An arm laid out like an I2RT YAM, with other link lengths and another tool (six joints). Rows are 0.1 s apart.
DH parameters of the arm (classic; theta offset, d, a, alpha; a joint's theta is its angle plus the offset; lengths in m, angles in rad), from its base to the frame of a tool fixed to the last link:
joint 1: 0 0.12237 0.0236 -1.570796
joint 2: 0 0 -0.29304 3.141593
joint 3: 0.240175 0 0.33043 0
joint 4: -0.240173 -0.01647 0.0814 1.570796
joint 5: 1.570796 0.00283 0 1.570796
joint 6: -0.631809 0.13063 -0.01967 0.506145
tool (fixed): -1.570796 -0.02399 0 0
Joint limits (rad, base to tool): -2.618..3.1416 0..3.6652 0..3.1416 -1.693..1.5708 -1.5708..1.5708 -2.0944..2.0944
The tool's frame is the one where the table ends.
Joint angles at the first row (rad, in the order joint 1, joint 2, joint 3, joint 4, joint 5, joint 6):
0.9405, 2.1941, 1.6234, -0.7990, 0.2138, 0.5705
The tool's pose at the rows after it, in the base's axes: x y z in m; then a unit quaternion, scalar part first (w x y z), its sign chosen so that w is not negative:
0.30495, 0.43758, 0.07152, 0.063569, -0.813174, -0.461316, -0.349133
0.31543, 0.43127, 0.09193, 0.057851, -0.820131, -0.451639, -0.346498
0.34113, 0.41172, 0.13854, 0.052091, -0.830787, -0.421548, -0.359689
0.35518, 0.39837, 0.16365, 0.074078, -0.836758, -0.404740, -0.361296
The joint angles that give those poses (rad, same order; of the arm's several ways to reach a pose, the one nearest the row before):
0.9401, 2.1941, 1.6562, -0.8349, 0.2142, 0.5777
0.9173, 2.1830, 1.7039, -0.9020, 0.2142, 0.5808
0.8566, 2.1349, 1.7733, -0.9932, 0.2134, 0.5850
0.8093, 2.1052, 1.8042, -1.0287, 0.1585, 0.5667

